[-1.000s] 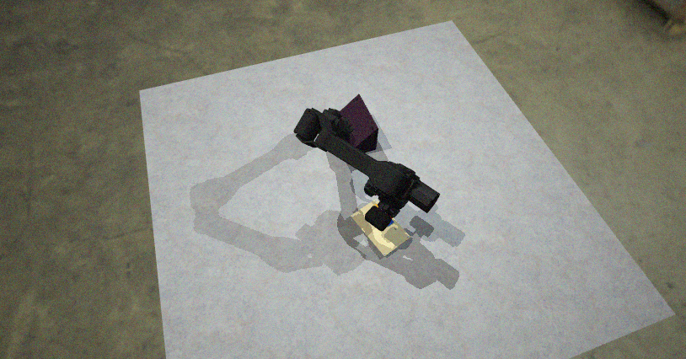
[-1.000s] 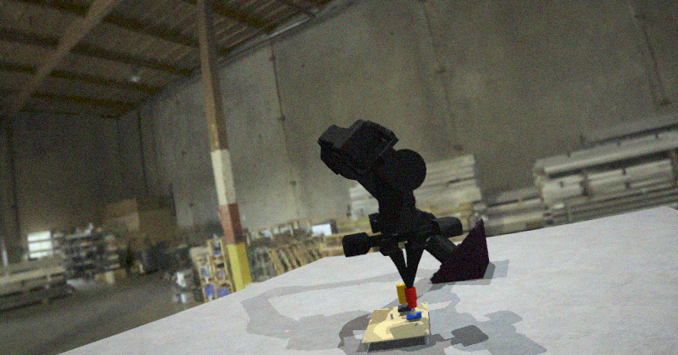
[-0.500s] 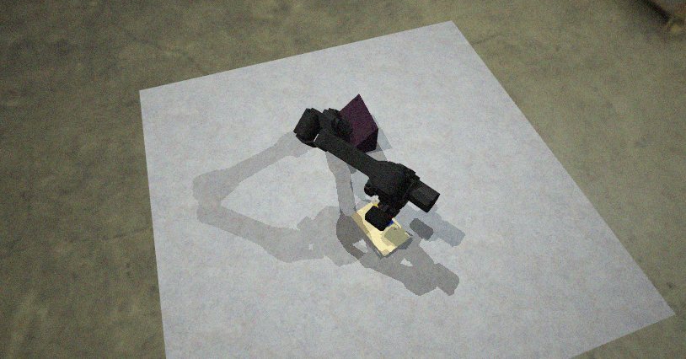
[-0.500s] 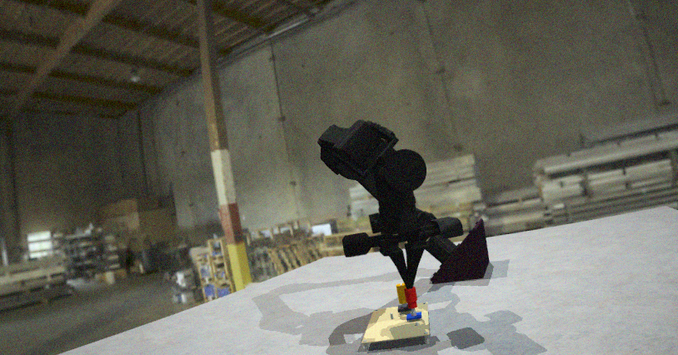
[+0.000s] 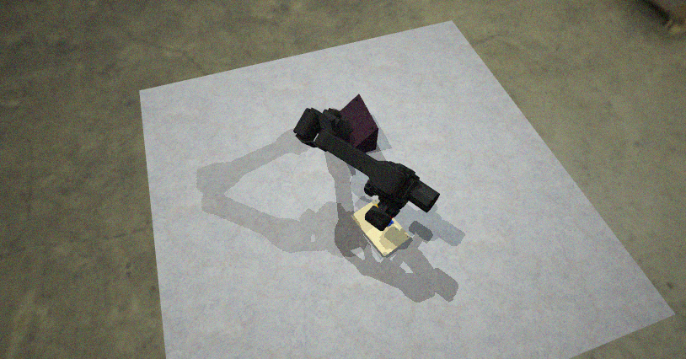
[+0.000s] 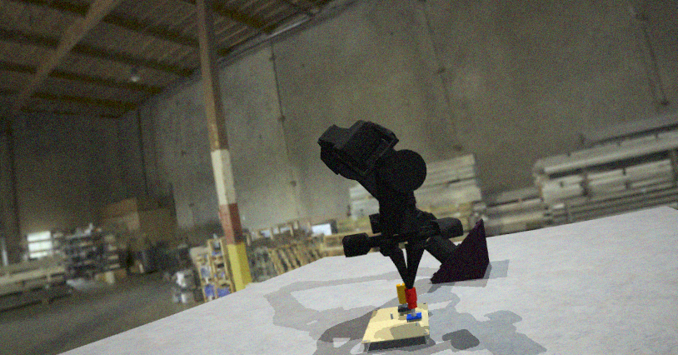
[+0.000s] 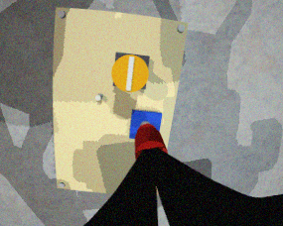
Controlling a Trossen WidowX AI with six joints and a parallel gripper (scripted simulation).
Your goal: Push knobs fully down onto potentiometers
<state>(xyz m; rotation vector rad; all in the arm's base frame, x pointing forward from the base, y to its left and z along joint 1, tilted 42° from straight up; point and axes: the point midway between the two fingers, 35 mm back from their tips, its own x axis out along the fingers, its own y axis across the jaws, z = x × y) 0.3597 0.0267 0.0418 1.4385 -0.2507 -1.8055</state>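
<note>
The red knob lies 10 mm below my gripper tip. Also, from my gripper tip: yellow knob: 40 mm behind, 30 mm to the right, 10 mm below.
</note>
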